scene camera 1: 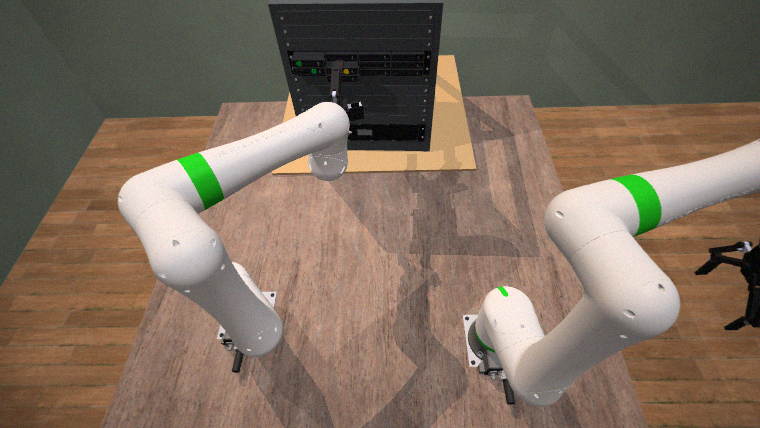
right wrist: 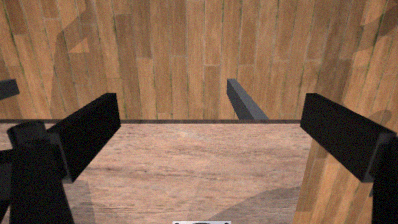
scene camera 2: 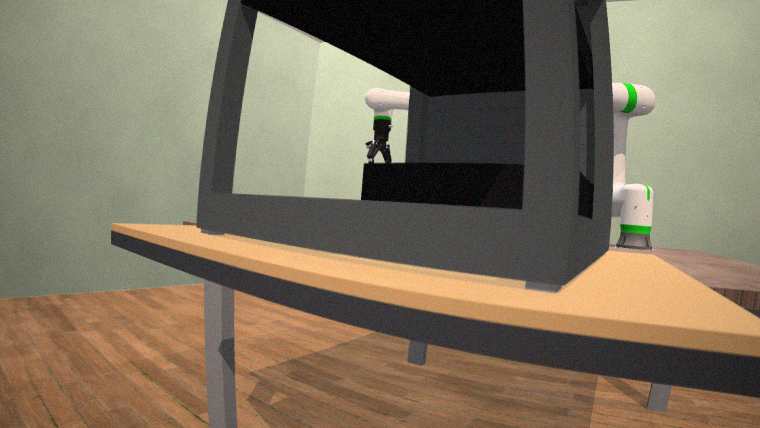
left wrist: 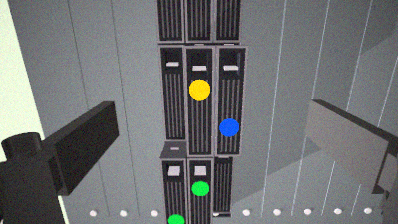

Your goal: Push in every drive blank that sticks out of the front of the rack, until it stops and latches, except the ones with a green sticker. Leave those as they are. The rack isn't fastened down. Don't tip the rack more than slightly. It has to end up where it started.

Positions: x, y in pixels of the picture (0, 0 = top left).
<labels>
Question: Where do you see a blue-stickered blank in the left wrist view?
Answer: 231, 60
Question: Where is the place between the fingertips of my left gripper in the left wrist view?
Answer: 212, 117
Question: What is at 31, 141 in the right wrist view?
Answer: My right gripper.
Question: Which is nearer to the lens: the yellow-stickered blank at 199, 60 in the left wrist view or the dark rack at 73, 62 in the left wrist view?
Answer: The yellow-stickered blank.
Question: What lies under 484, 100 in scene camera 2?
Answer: A dark rack.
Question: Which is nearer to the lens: the yellow-stickered blank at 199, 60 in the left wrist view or the unstickered blank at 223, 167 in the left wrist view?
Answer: The yellow-stickered blank.
</labels>
